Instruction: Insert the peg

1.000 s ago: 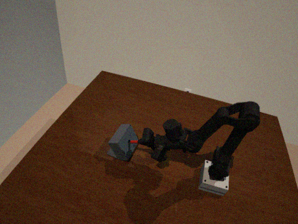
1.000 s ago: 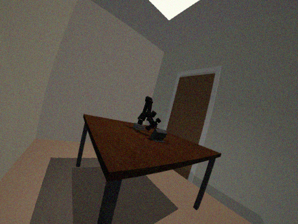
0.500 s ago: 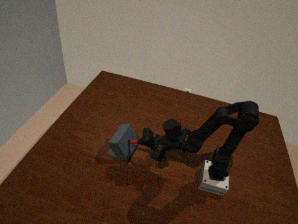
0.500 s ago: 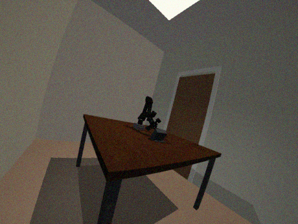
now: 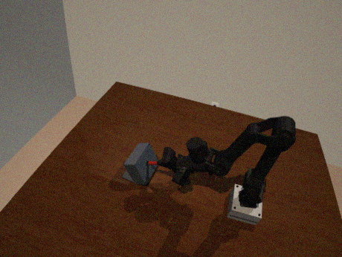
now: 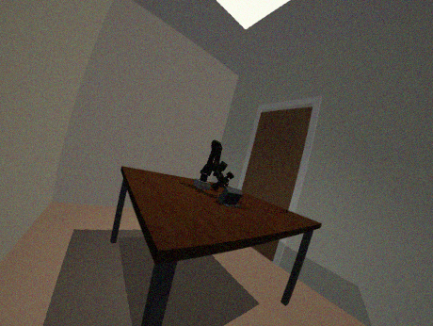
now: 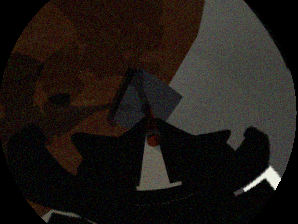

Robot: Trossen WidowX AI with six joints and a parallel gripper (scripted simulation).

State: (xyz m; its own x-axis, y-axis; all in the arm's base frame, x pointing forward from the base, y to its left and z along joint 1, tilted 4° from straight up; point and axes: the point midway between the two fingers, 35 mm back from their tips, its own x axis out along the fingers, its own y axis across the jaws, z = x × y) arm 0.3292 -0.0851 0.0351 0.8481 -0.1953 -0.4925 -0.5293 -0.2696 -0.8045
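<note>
Right now my gripper tip is 6 cm short of the grey sloped panel, 2 cm to the left of it and 4 cm above it.
</note>
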